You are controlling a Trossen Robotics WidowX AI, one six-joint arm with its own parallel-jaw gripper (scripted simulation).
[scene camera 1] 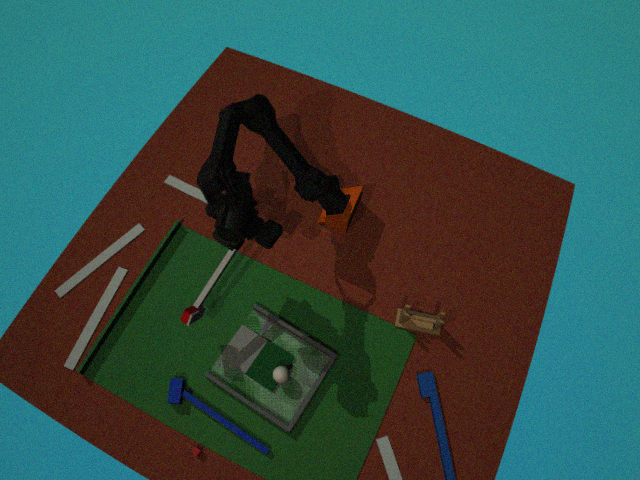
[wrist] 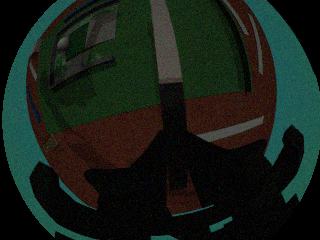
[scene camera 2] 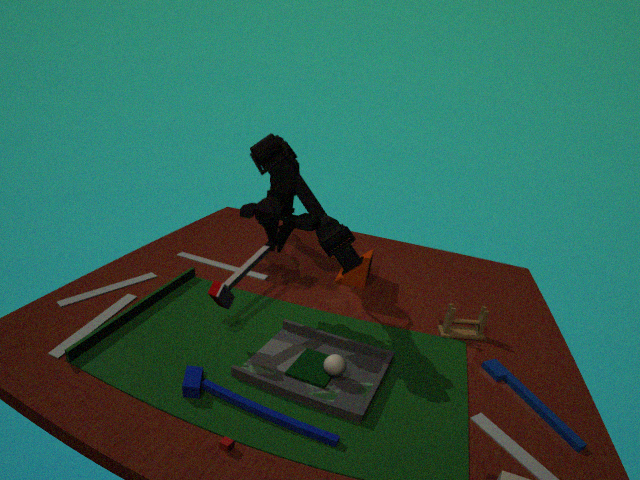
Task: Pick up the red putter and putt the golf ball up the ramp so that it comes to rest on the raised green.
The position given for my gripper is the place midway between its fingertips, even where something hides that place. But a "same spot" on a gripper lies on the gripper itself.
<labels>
my gripper: scene camera 1; wrist 170,133; scene camera 2
same spot on my gripper: [scene camera 2: 285,230] = [scene camera 1: 248,236]
</labels>
